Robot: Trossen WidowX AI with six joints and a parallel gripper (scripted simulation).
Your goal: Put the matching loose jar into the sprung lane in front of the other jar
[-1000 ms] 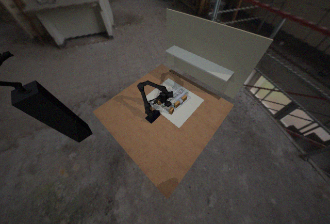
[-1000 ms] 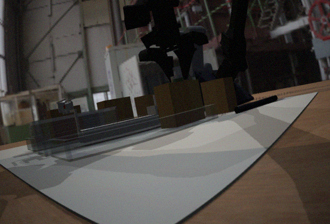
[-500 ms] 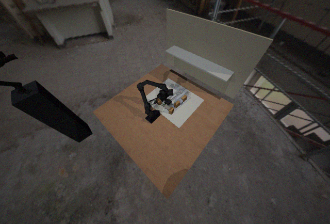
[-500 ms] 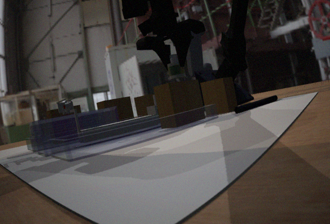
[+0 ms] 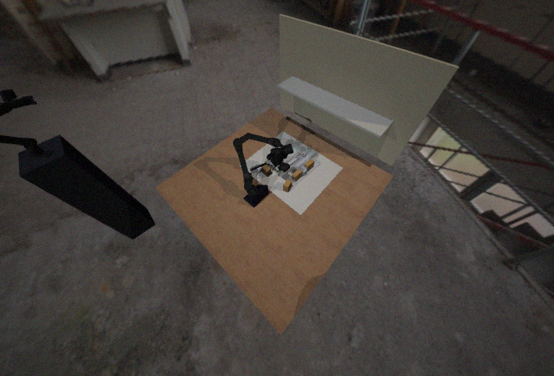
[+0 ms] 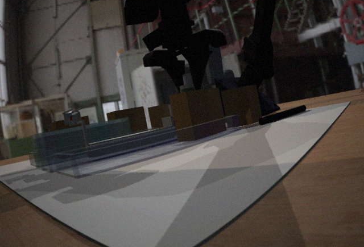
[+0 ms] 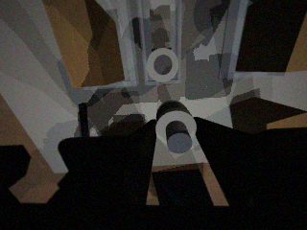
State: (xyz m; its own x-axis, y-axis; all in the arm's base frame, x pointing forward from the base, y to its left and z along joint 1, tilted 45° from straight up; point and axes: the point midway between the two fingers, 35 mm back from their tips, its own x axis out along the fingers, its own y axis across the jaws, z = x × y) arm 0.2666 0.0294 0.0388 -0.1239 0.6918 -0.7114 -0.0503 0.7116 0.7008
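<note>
Right now the white mat is 12 cm ahead of my gripper tip and 8 cm below it. Round my gripper tip: shelf (57 cm ahead, 29 cm above, 5 cm to the left); then black rod (17 cm to the left, 8 cm below, 7 cm behind).
</note>
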